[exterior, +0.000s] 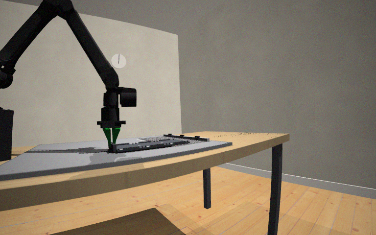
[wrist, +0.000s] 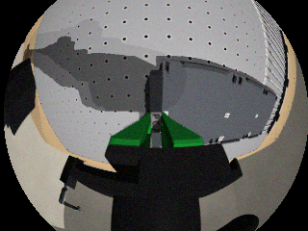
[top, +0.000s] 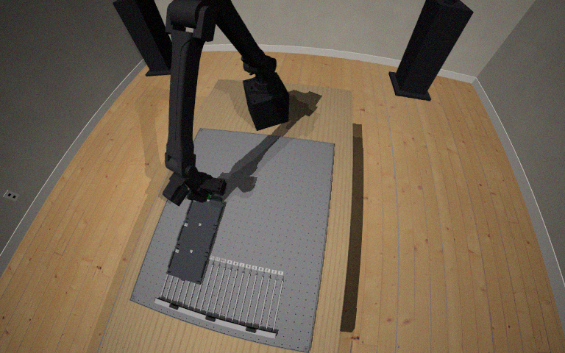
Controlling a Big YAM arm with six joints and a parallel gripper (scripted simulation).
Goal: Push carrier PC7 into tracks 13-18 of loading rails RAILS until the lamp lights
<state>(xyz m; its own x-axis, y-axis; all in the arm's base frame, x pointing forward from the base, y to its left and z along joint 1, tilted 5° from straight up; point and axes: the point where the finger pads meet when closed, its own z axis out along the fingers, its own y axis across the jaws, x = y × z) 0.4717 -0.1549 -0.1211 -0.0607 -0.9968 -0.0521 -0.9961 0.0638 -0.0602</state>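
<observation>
The carrier PC7 lies 160 mm ahead of my hand, 10 mm to the right of it and 10 mm below it.
</observation>
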